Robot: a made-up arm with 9 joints. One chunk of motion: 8 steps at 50 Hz.
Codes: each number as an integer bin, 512 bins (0 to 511) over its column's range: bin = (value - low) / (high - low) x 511, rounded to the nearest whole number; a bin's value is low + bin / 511 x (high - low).
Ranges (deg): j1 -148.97..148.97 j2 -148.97..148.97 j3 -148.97..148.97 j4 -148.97..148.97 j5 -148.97..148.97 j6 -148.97..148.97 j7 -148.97..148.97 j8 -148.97..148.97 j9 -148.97..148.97
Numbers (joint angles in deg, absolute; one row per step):
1: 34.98 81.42 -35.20 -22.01 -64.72 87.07 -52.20 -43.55 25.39
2: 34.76 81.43 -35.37 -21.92 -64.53 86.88 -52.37 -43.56 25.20
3: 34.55 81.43 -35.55 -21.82 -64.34 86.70 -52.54 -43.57 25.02
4: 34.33 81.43 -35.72 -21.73 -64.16 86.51 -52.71 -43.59 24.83
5: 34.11 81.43 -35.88 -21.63 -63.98 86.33 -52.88 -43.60 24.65
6: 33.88 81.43 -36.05 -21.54 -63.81 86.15 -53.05 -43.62 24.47
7: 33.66 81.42 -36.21 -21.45 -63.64 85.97 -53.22 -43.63 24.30
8: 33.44 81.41 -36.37 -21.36 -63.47 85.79 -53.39 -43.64 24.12
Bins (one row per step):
1: 315 395 195 218 144 405 166 181 299
2: 315 395 195 218 145 405 166 181 299
3: 315 395 195 218 145 404 165 181 298
4: 314 395 194 218 145 404 165 181 298
5: 314 395 194 218 146 404 165 181 298
6: 314 395 194 219 146 403 165 181 297
7: 313 395 193 219 146 403 164 181 297
8: 313 395 193 219 147 403 164 181 297

